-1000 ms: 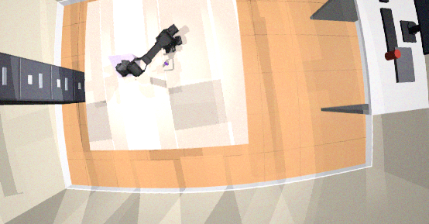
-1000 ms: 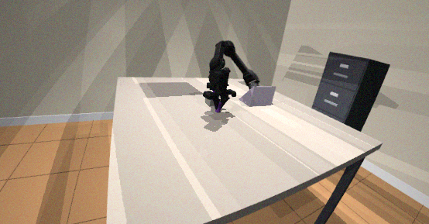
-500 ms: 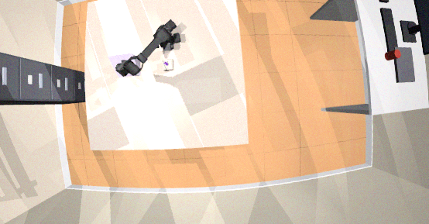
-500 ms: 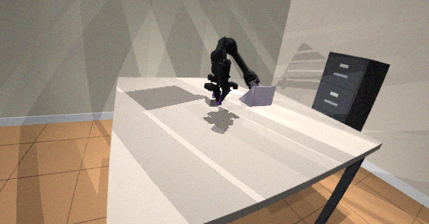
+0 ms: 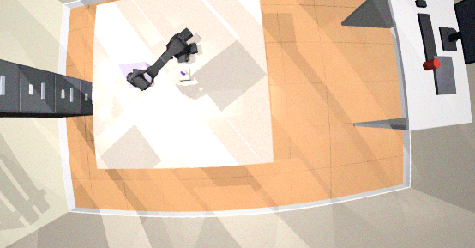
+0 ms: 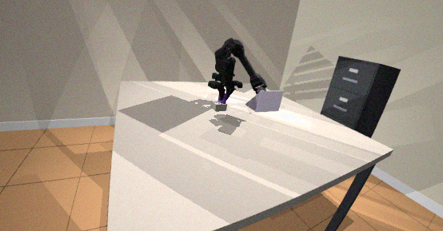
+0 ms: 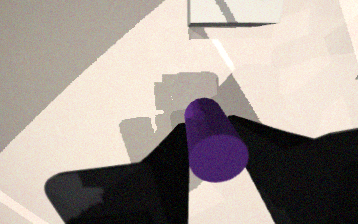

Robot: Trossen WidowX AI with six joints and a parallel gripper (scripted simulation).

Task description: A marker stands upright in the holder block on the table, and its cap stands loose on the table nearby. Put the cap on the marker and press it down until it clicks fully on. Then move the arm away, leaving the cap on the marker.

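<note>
The holder block is 11 cm to the right of my gripper tip, 7 cm below it and 2 cm behind it. The rest, counted from my gripper tip: purple cap (1 cm above).
</note>
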